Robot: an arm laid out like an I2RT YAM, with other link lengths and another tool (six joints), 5 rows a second.
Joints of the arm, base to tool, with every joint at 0 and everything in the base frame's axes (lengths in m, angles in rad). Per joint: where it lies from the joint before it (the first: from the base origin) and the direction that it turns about. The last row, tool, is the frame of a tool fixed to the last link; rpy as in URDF.
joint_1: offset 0.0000 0.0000 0.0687 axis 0 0 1
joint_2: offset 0.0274 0.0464 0.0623 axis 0 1 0
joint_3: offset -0.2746 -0.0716 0.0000 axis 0 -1 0
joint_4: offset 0.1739 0.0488 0.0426 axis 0 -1 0
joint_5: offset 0.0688 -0.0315 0.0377 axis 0 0 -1
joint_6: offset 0.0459 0.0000 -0.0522 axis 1 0 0
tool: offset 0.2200 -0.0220 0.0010 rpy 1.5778 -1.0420 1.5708
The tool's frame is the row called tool.
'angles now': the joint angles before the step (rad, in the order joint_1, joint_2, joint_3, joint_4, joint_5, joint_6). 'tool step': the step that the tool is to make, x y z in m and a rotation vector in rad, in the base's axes. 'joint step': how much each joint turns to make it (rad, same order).
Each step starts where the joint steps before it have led.
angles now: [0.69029 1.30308 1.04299 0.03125 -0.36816 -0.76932]
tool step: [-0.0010 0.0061 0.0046 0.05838 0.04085 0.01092]
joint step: [-0.00053 0.01167 -0.02036 0.06456 -0.02619 0.07220]
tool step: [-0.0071 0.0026 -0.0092 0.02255 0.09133 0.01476]
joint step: [-0.00008 0.00152 -0.00173 -0.02215 -0.03019 0.07716]
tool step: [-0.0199 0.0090 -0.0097 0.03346 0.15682 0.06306]
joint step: [-0.00756 0.01134 0.03038 -0.06577 -0.09896 0.11720]
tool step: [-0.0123 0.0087 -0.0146 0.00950 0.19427 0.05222]
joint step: [-0.02458 0.05372 0.07417 -0.10251 -0.11214 0.11773]
